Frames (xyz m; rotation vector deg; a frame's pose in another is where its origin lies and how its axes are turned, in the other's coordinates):
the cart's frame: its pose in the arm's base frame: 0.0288 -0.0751 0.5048 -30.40 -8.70 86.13
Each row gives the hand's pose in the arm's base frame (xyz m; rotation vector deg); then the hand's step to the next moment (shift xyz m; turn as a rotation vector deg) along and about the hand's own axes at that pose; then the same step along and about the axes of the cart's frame.
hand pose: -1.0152 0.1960 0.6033 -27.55 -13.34 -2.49
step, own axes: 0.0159 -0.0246 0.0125 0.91 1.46 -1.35
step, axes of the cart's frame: -0.0203 -0.0200 0.0143 1.13 -0.52 -1.80
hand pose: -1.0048 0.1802 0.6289 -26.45 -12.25 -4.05
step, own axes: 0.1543 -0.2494 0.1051 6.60 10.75 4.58
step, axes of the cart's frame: -0.2178 -0.1874 0.1204 11.58 -6.76 0.62
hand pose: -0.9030 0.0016 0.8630 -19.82 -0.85 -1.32
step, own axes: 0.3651 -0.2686 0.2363 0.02 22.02 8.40
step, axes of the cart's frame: -0.2174 -0.4538 0.0901 22.81 -1.13 5.83
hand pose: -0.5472 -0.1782 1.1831 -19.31 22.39 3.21
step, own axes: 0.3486 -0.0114 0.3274 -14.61 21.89 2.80
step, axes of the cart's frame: 0.0932 -0.4685 -0.0253 19.58 12.67 12.52
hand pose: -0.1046 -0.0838 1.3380 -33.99 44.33 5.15
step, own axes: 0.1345 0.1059 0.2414 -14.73 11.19 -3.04
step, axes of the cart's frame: 0.2128 -0.1999 -0.0483 7.43 12.77 11.54
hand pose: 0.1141 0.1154 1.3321 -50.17 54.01 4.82
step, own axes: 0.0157 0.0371 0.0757 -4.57 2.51 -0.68
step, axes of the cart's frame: 0.0765 -0.0365 -0.0129 1.76 3.16 3.82
